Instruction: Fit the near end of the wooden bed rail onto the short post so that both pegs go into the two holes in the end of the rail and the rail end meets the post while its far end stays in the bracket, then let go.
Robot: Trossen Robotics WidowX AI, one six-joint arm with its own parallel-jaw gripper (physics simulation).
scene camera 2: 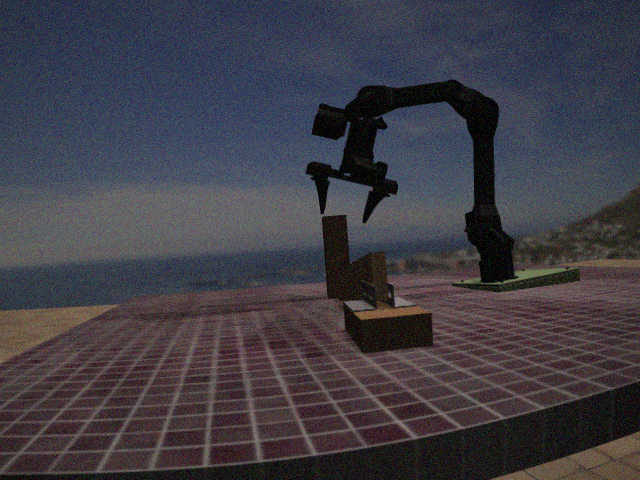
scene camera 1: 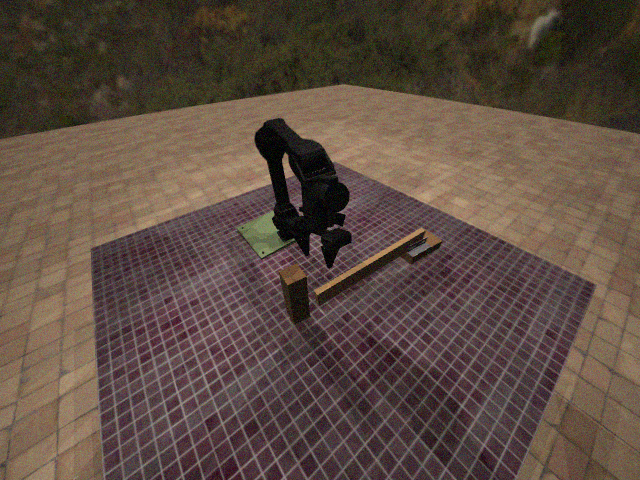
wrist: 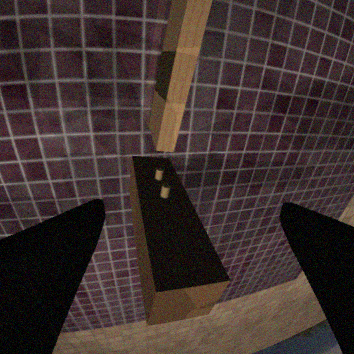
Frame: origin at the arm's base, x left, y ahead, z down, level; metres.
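Where they show: gripper, between the fingertips: [scene camera 2: 343,218] [scene camera 1: 317,261] [wrist: 194,209]; arm's base, origin of its link: [scene camera 2: 499,280] [scene camera 1: 287,234].
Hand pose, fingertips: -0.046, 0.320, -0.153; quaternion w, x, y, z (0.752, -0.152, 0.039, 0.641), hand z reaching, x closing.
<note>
Each offset is from my fingertips to the top centre of the thing, as dx, dy, dz. "spot": to the spot under its first point. Level surfaces: height alone.
The wooden bed rail [scene camera 1: 369,264] [scene camera 2: 368,271] [wrist: 181,82] lies low, its far end in the bracket [scene camera 1: 421,248] [scene camera 2: 387,326]. Its near end is a small gap from the short post {spot: -0.087, +0.037, +0.036} [scene camera 1: 295,294] [scene camera 2: 336,255] [wrist: 182,235], which stands upright. Two light pegs, an upper peg {spot: -0.046, +0.011, +0.111} [wrist: 159,174] and a lower peg {spot: -0.046, +0.011, +0.079} [wrist: 165,192], stick out of the post's face toward the rail end. The holes in the rail end do not show. My gripper [scene camera 1: 317,259] [scene camera 2: 343,218] [wrist: 194,209] is open and empty, above the rail's near part and close to the post's top.
The arm stands on a green base plate [scene camera 1: 262,238] [scene camera 2: 547,277], behind the post in scene camera 1. Post, rail and bracket are on a purple tiled mat {dz +0.169} [scene camera 1: 217,361] [scene camera 2: 217,392] [wrist: 65,120], with paving beyond its edges.
</note>
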